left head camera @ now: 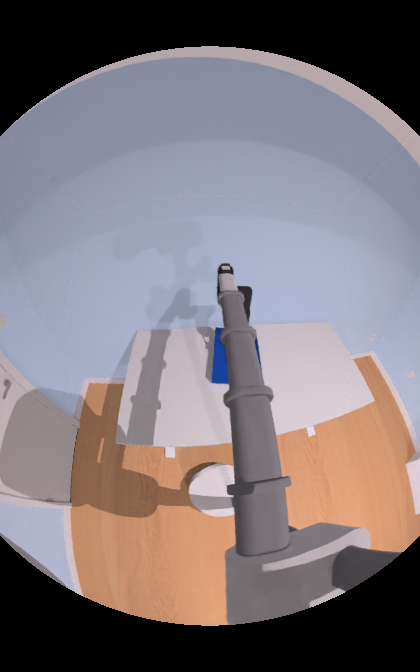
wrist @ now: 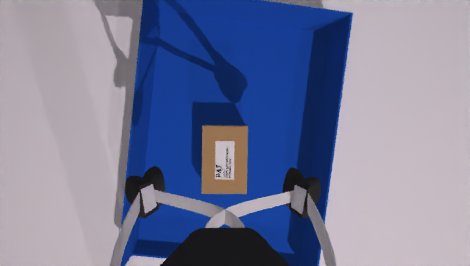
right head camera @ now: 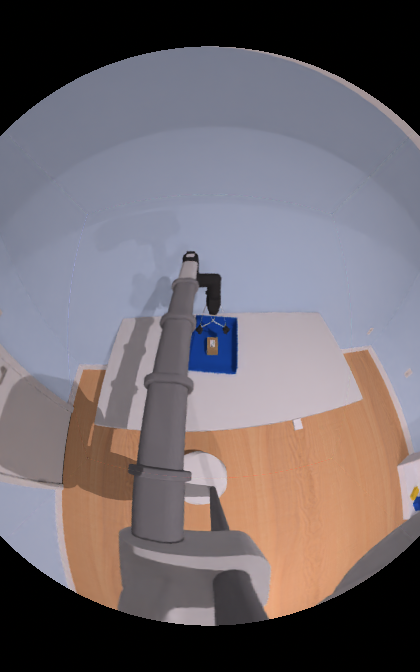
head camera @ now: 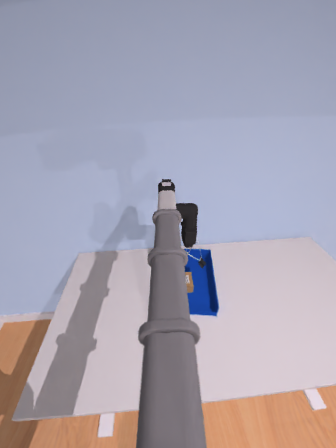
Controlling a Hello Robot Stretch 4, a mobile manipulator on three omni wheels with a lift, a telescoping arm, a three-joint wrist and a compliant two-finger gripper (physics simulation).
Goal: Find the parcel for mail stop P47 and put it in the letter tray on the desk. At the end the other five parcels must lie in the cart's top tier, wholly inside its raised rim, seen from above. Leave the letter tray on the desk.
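Places are measured from the robot's base along level axes (x ahead, y left, z up), in millimetres.
Pixels of known places: gripper, fingertip midpoint: [wrist: 224, 183] [head camera: 187, 267].
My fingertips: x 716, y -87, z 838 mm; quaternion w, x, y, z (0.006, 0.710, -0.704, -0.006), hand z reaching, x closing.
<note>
Behind a point stands the place of what it marks.
A brown cardboard parcel [head camera: 190, 286] {x 680, y -103, z 743 mm} [right head camera: 212, 352] [wrist: 224, 160] {x 723, y -87, z 746 mm} with a white label lies flat in the blue letter tray [head camera: 215, 290] {x 645, y -214, z 756 mm} [left head camera: 219, 367] [right head camera: 236, 345] [wrist: 327, 100] {x 807, y -229, z 726 mm}, clear of its walls. The label reads P47 in the wrist view. The tray stands on the white desk [head camera: 270, 320] {x 527, y -439, z 693 mm} [left head camera: 310, 370] [right head camera: 290, 365] [wrist: 410, 125] {x 774, y -374, z 693 mm} near the wall. My gripper [right head camera: 212, 330] [wrist: 224, 183] {x 716, y -87, z 838 mm} is open and empty above the tray, with its fingers wide apart and apart from the parcel. In the left head view the arm hides the parcel. The other five parcels do not show.
A round white seat [left head camera: 210, 487] [right head camera: 207, 465] stands on the wood floor before the desk, partly behind my arm. A white unit [left head camera: 414, 482] [right head camera: 407, 475] shows in part at the right edge, with yellow and blue items. The blue wall rises behind the desk.
</note>
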